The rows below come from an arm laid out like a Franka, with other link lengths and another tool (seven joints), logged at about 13 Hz.
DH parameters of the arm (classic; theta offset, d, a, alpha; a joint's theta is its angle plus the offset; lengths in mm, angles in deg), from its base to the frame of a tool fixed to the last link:
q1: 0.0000 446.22 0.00 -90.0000
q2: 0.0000 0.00 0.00 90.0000
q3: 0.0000 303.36 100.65 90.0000
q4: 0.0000 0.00 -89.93 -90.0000
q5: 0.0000 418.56 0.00 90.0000
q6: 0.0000 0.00 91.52 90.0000
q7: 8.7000 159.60 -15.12 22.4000
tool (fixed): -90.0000 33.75 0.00 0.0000
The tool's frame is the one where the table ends.
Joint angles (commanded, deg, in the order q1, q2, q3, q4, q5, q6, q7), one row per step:
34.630, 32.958, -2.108, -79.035, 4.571, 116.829, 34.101
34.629, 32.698, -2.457, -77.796, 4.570, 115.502, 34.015
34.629, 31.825, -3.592, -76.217, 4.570, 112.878, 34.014
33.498, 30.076, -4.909, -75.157, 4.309, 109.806, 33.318
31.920, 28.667, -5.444, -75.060, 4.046, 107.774, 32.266
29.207, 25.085, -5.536, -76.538, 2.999, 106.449, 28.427
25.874, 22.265, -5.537, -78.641, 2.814, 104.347, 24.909
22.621, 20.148, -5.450, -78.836, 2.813, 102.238, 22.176
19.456, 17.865, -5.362, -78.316, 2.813, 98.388, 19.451
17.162, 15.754, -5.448, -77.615, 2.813, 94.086, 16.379
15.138, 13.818, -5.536, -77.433, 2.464, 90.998, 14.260
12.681, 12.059, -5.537, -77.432, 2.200, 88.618, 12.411
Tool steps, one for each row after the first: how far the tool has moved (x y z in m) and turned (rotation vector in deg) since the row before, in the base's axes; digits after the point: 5 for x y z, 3 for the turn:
0.00323, -0.00227, 0.01252, -0.027, -0.237, -0.112
0.00584, -0.01106, 0.02172, -0.497, -0.143, -0.791
0.01138, -0.02867, 0.02796, -0.796, -0.235, -1.341
0.00801, -0.02728, 0.01612, -0.626, 0.215, -0.873
0.00738, -0.04161, 0.03081, -0.586, -1.192, 1.217
0.00270, -0.04747, 0.01329, -0.679, 1.190, 0.152
0.00438, -0.04170, 0.02146, 0.016, 0.177, -0.422
-0.00328, -0.04129, 0.02680, -0.159, 1.005, -0.275
-0.00986, -0.03241, 0.02527, -0.227, 1.414, 0.806
-0.00925, -0.02900, 0.01993, -0.369, 0.876, 0.094
-0.00786, -0.03165, 0.01698, -0.169, 0.573, -0.562

